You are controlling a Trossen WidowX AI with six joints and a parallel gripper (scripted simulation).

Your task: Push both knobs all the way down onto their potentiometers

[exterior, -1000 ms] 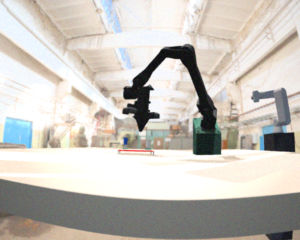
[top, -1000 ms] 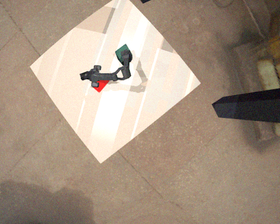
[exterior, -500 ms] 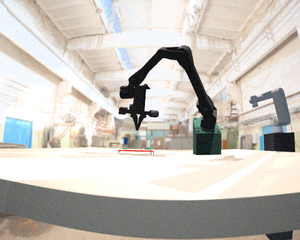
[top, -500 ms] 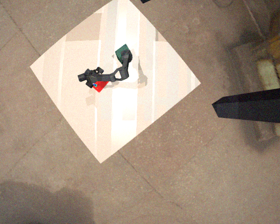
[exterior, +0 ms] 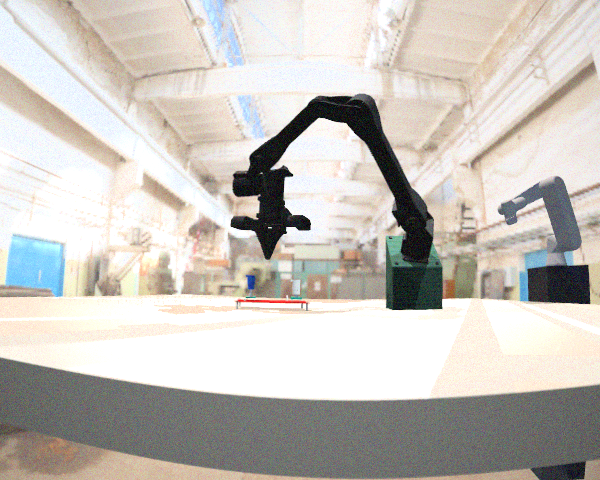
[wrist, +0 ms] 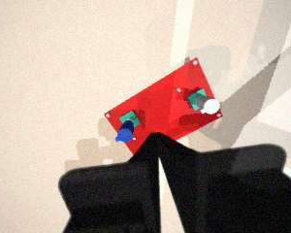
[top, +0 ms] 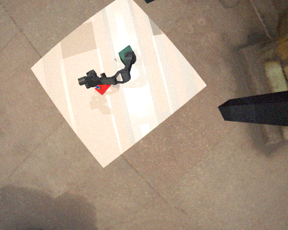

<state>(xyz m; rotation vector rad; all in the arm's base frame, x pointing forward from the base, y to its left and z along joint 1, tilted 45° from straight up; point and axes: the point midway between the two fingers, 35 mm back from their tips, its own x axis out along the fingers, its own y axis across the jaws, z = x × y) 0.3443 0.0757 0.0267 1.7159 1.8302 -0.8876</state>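
Now: gripper tip 5 cm above the blue knob, 4 cm short of it and 1 cm to the right of it. Also, from my gripper tip: pale grey knob (7 cm behind, 6 cm below).
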